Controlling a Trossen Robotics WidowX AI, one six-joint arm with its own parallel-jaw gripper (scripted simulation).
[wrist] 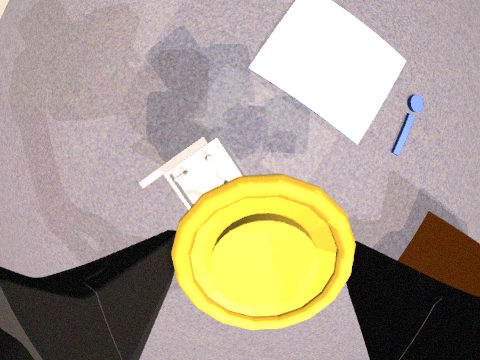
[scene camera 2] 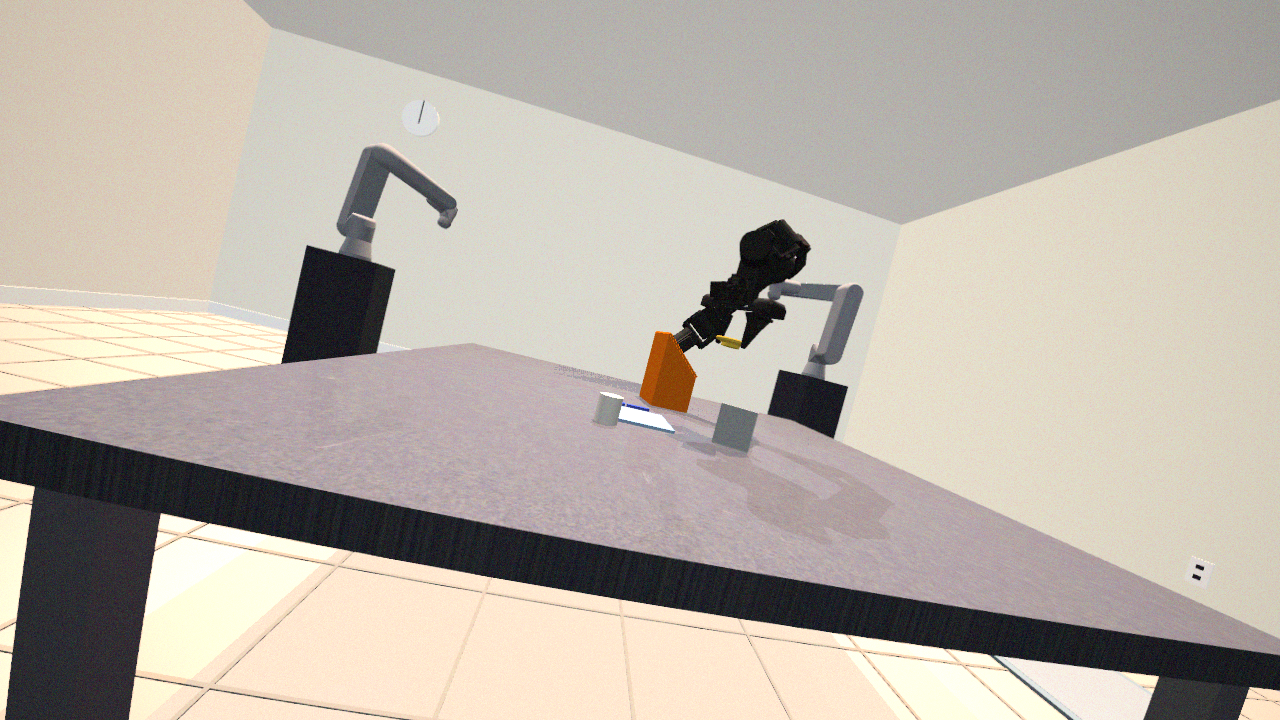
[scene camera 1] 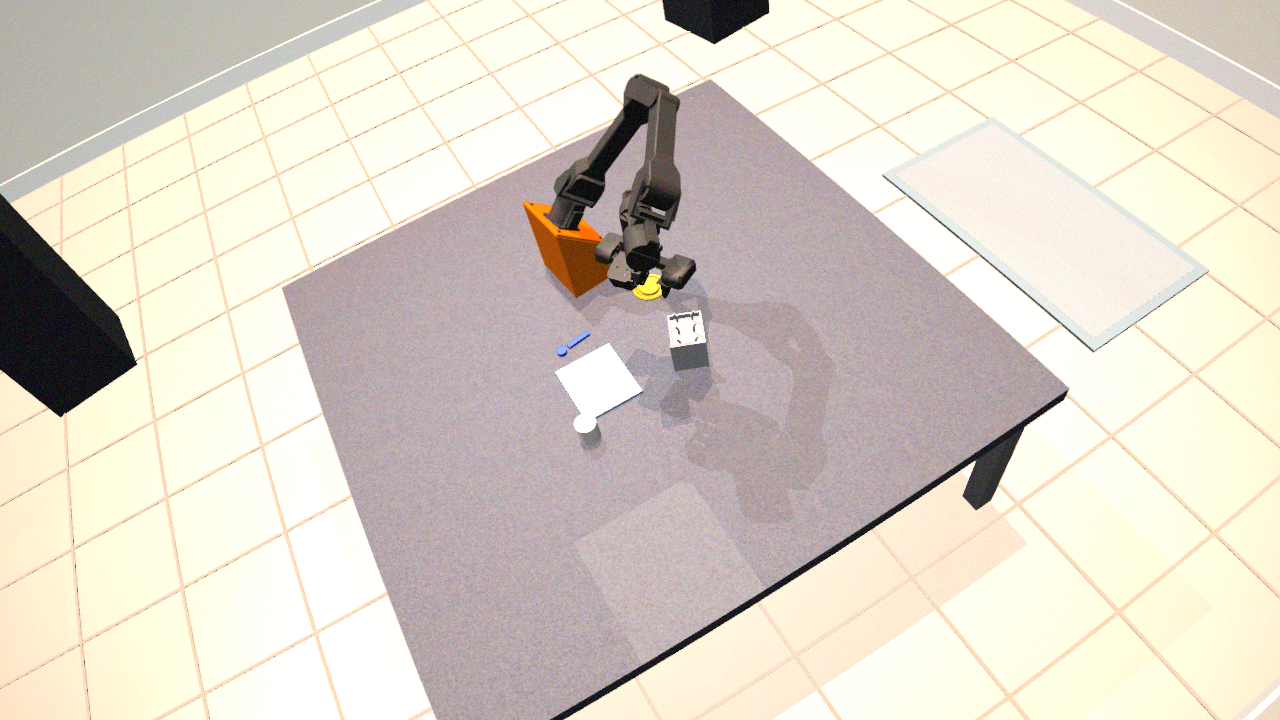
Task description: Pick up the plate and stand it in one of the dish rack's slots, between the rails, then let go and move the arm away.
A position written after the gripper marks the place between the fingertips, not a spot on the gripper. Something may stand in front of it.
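Note:
Gripper (scene camera 2: pixel 729 345), (wrist: pixel 263 248), (scene camera 1: pixel 650 291), holding a yellow plate (wrist: pixel 261 251). Dish rack: (scene camera 2: pixel 735 426), (wrist: pixel 208 163).

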